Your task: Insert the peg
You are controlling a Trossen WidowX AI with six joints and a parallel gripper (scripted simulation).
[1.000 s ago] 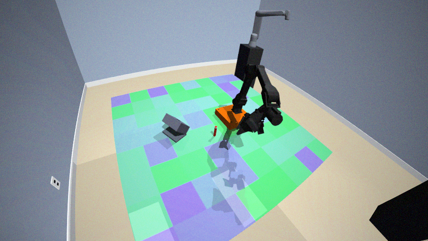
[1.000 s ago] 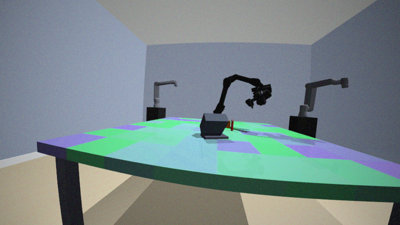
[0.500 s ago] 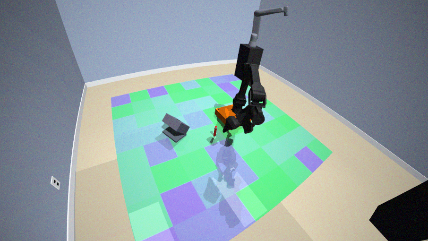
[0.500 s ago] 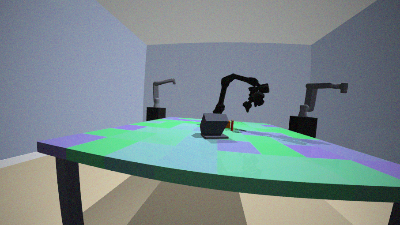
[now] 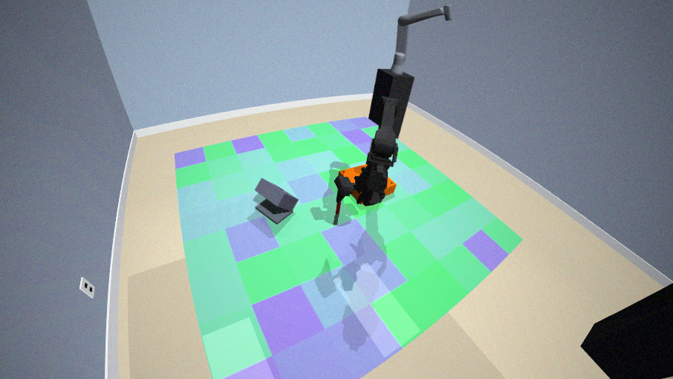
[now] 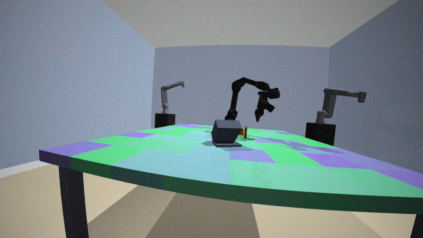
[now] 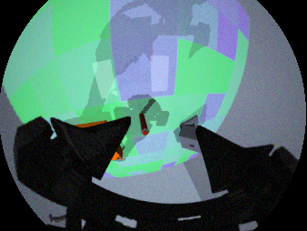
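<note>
My gripper tip is now 8 cm to the left of the red peg, 8 cm above it and 1 cm past it. Also, from my gripper tip: dark grey sloped panel 21 cm ahead, 19 cm to the right, 7 cm below.
</note>
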